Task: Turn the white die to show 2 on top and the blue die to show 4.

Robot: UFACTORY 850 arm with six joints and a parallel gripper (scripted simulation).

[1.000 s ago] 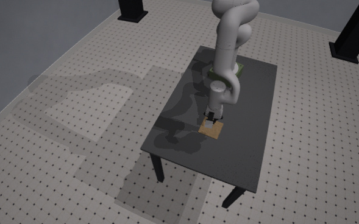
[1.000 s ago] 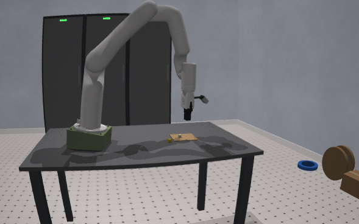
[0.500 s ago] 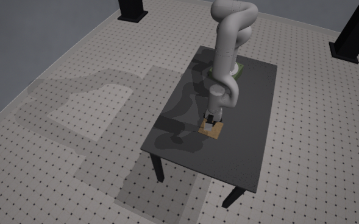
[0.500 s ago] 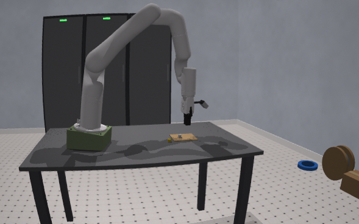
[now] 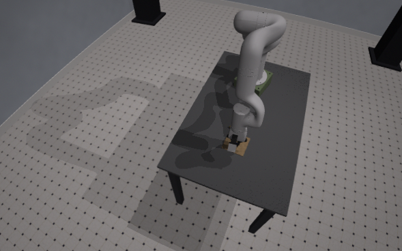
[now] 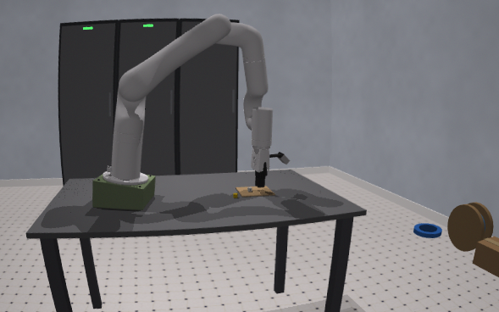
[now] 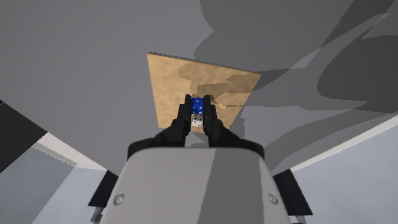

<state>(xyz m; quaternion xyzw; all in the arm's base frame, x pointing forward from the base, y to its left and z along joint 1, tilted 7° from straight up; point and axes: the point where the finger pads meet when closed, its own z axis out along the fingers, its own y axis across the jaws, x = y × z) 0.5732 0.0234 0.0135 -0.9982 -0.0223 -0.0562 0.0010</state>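
Now: the tan mat 2 cm behind my hand and 4 cm below it. From my hand the other things lie so: blue die 1 cm below; then yellow die 13 cm behind, 6 cm to the right, 3 cm below; then white die 5 cm behind, 3 cm below.
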